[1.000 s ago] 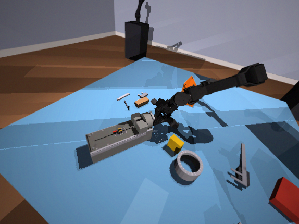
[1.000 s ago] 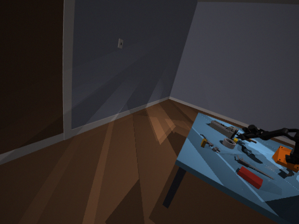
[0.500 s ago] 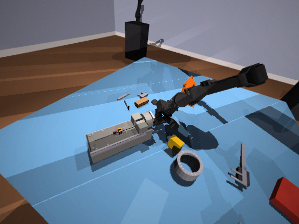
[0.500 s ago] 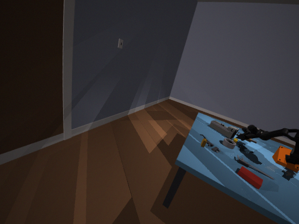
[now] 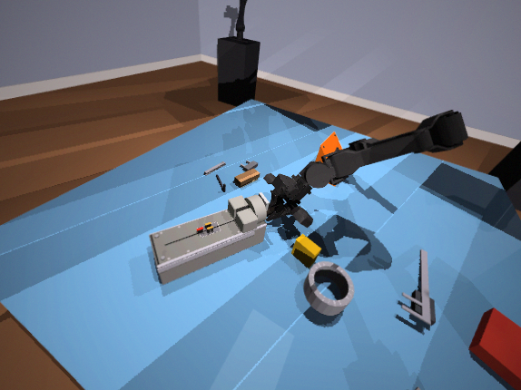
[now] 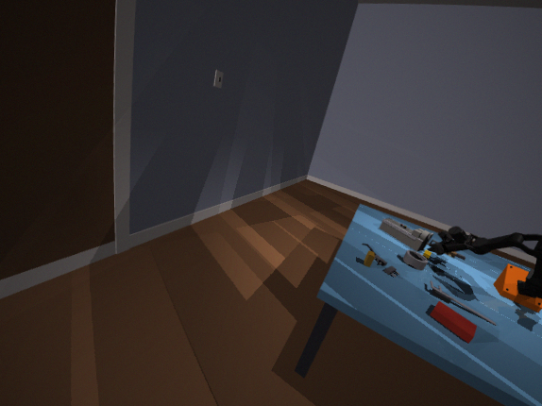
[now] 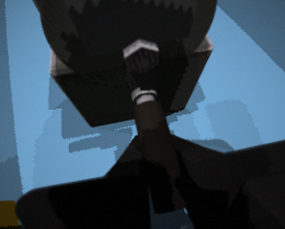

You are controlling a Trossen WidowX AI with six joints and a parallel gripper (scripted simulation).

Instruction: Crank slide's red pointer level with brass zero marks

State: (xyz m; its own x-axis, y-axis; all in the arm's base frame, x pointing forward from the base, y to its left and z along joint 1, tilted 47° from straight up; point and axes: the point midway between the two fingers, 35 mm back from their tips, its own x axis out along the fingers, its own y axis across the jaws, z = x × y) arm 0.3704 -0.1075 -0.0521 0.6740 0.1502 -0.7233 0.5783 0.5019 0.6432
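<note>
Right now my gripper tip is 16 cm short of the red pointer, 10 cm to the left of it and 5 cm below it. Round my gripper tip: dark crank handle: 1 cm behind, 1 cm to the left, 3 cm above; then yellow block: 4 cm ahead, 13 cm to the left; then brown block: 15 cm behind, 14 cm to the right, 2 cm below.
</note>
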